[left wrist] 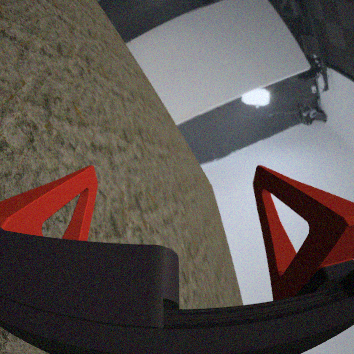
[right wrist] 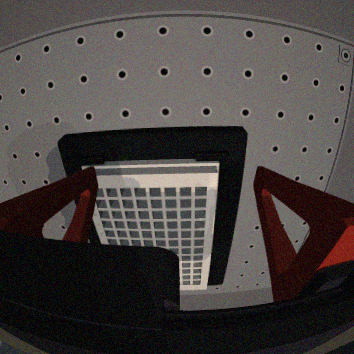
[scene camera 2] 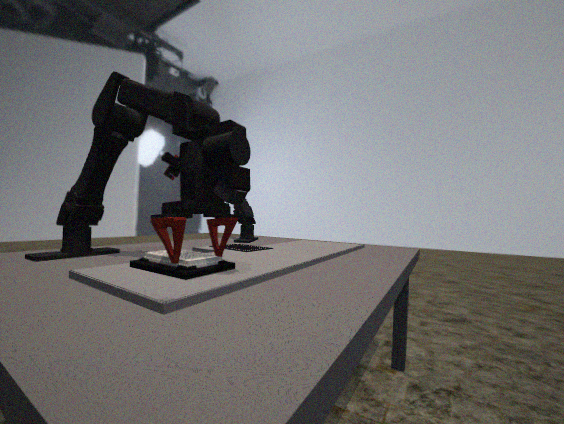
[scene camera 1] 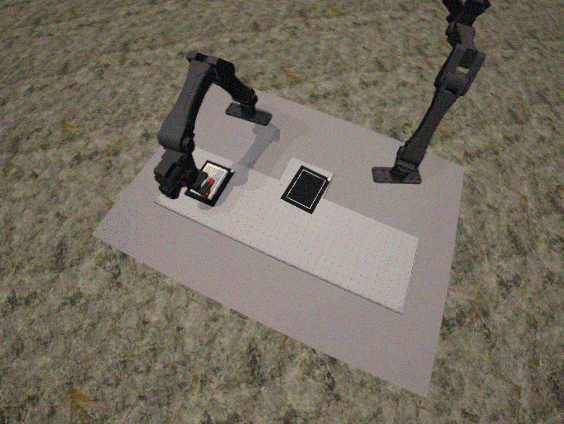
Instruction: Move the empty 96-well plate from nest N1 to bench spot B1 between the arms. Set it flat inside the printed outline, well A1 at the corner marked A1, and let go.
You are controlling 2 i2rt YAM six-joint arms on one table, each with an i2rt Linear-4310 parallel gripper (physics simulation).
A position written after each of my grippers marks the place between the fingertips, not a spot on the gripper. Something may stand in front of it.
My left gripper (left wrist: pixel 174 174) is open, holding nothing. My right gripper (scene camera 2: pixel 198 259) is open and touches a white well plate (scene camera 2: pixel 187 258). Also in view: a black pad (scene camera 2: pixel 163 269) and a black pad (scene camera 1: pixel 306 188).
My right gripper is seen too in the right wrist view (right wrist: pixel 175 174). The left wrist view does not show the white well plate: it is out of frame.
